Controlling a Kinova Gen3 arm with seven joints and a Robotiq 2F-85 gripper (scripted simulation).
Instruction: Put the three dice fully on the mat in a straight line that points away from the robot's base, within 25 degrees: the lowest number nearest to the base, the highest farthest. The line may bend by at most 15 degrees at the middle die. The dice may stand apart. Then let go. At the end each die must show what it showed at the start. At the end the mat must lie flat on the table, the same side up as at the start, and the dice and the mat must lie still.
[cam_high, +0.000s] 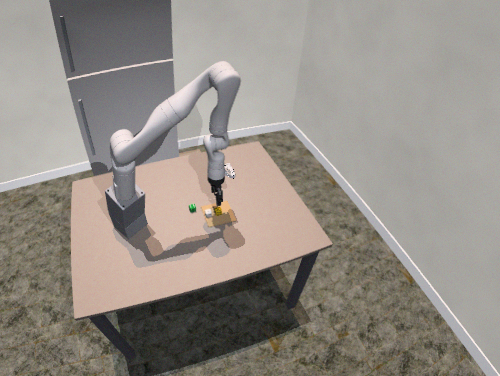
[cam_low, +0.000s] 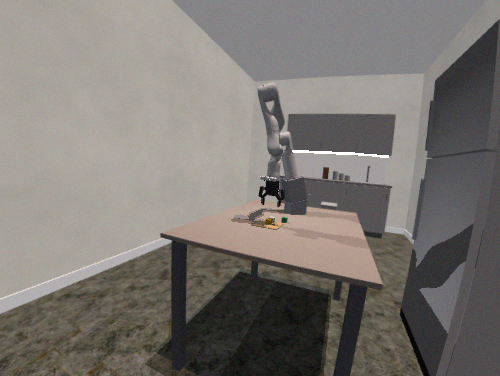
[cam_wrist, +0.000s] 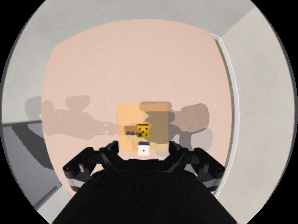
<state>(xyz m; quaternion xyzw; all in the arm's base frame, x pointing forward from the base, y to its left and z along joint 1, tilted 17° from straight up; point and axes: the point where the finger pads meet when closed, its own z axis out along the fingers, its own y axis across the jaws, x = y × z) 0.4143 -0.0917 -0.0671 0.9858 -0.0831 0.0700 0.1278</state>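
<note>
Right now the green die is 10 cm below my hand, 10 cm behind it and 8 cm to the left of it. Round my hand: mat (11 cm below, 1 cm ahead); white die (9 cm below, 4 cm behind, 1 cm to the left); yellow die (9 cm below, 1 cm ahead).
</note>
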